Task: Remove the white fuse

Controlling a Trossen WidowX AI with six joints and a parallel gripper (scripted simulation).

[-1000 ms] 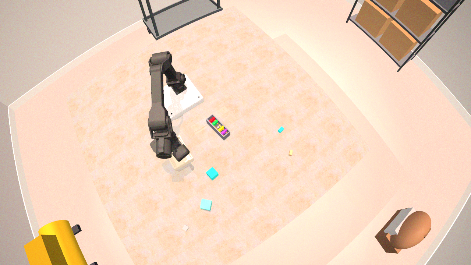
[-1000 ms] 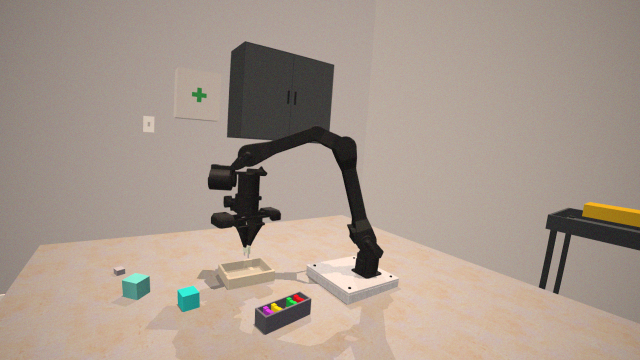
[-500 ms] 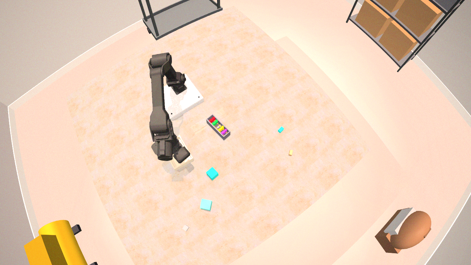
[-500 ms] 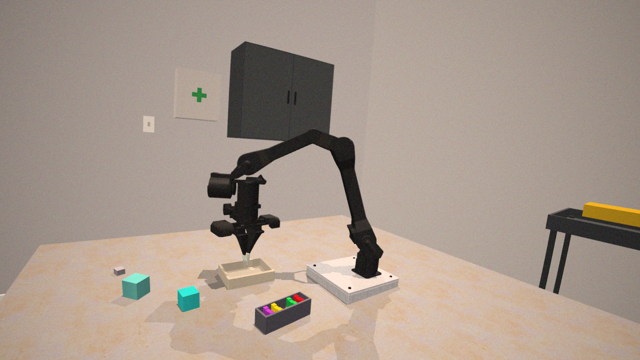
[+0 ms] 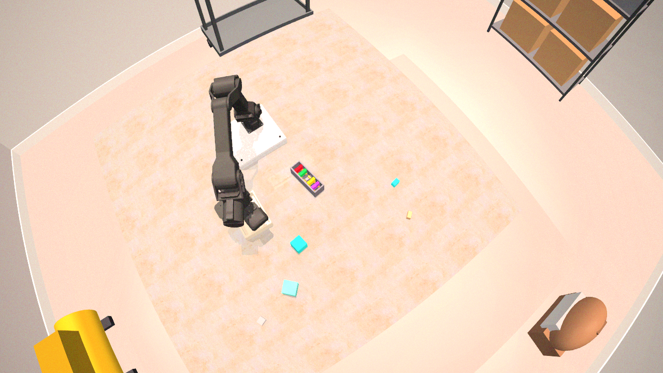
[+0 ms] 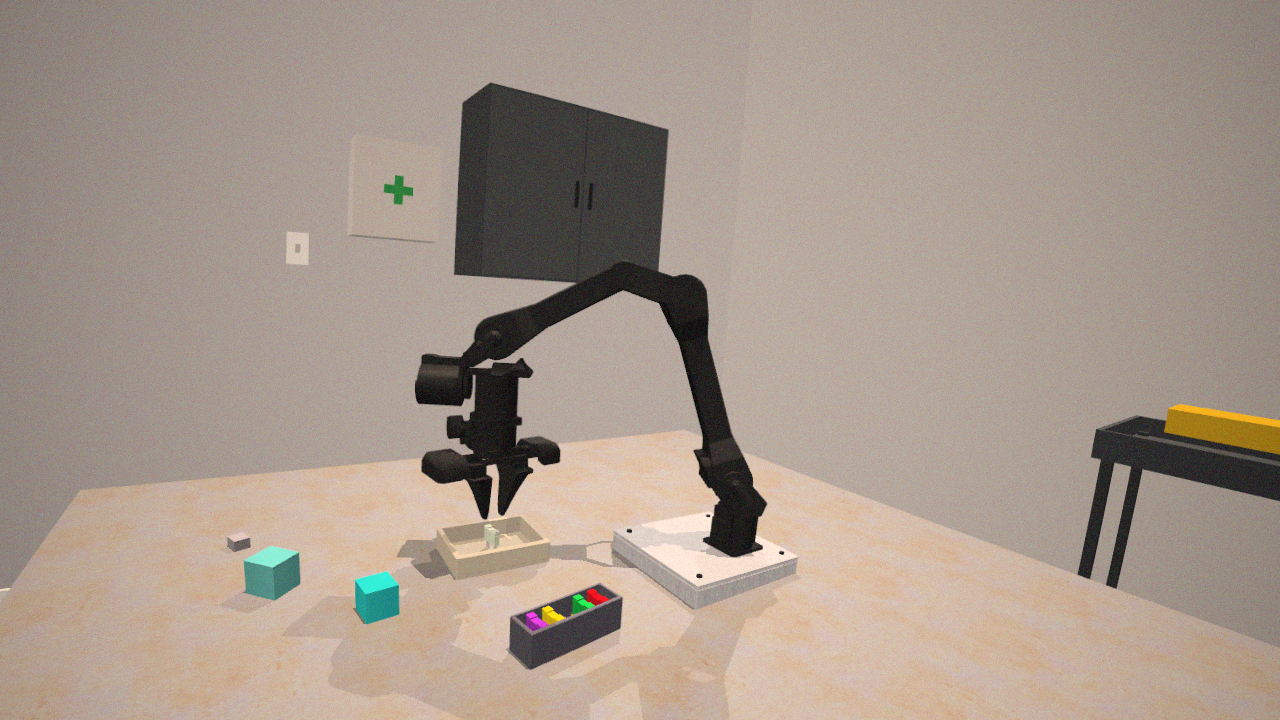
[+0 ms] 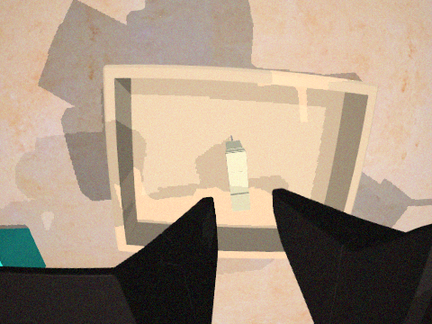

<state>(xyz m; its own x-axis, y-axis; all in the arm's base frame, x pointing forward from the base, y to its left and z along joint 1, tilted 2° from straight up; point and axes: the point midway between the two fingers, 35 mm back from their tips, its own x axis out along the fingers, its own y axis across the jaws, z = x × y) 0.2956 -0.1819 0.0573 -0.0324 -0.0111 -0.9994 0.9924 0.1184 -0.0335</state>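
My gripper tip is now 2 cm above the white fuse. Round my gripper tip: red fuse: 22 cm to the left, 4 cm behind, 3 cm below; cream tray: 5 cm below; green fuse: 22 cm to the left, 3 cm below, 2 cm behind.
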